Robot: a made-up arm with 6 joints. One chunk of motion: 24 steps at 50 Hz.
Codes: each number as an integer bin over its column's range. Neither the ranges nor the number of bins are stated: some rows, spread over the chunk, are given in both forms.
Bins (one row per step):
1: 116 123 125 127 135 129
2: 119 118 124 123 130 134
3: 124 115 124 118 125 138
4: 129 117 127 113 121 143
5: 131 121 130 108 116 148
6: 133 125 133 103 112 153
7: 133 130 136 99 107 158
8: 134 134 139 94 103 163
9: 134 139 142 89 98 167
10: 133 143 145 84 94 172
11: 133 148 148 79 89 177
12: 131 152 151 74 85 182
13: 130 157 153 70 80 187
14: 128 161 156 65 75 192
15: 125 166 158 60 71 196
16: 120 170 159 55 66 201
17: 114 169 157 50 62 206
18: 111 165 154 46 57 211
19: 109 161 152 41 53 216
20: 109 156 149 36 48 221
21: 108 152 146 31 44 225
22: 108 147 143 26 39 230
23: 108 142 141 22 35 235
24: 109 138 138 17 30 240
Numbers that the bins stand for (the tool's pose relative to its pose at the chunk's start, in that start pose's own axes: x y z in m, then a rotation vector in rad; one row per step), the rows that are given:
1: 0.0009 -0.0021 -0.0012 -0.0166 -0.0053 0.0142
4: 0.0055 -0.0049 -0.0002 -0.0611 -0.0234 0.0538
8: 0.0073 0.0031 0.0054 -0.1214 -0.0467 0.1102
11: 0.0069 0.0096 0.0096 -0.1691 -0.0648 0.1498
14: 0.0052 0.0158 0.0134 -0.2135 -0.0829 0.1921
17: 0.0002 0.0195 0.0139 -0.2612 -0.0998 0.2316
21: -0.0019 0.0115 0.0087 -0.3215 -0.1231 0.2853
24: -0.0015 0.0049 0.0049 -0.3660 -0.1412 0.3276
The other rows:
2: 0.0020 -0.0045 -0.0016 -0.0293 -0.0118 0.0284
3: 0.0038 -0.0059 -0.0016 -0.0452 -0.0182 0.0396
5: 0.0062 -0.0031 0.0012 -0.0769 -0.0299 0.0679
6: 0.0069 -0.0012 0.0026 -0.0928 -0.0351 0.0820
7: 0.0069 0.0012 0.0040 -0.1055 -0.0415 0.0961
9: 0.0073 0.0054 0.0068 -0.1373 -0.0532 0.1215
10: 0.0069 0.0073 0.0082 -0.1532 -0.0584 0.1356
12: 0.0062 0.0115 0.0111 -0.1849 -0.0700 0.1639
13: 0.0059 0.0139 0.0120 -0.1976 -0.0765 0.1780
15: 0.0041 0.0181 0.0144 -0.2294 -0.0881 0.2034
16: 0.0024 0.0200 0.0148 -0.2453 -0.0946 0.2175
18: -0.0008 0.0176 0.0125 -0.2739 -0.1062 0.2458
19: -0.0015 0.0158 0.0115 -0.2898 -0.1114 0.2599
20: -0.0015 0.0134 0.0101 -0.3056 -0.1179 0.2740
22: -0.0019 0.0092 0.0073 -0.3374 -0.1295 0.2994
23: -0.0019 0.0068 0.0064 -0.3501 -0.1347 0.3135

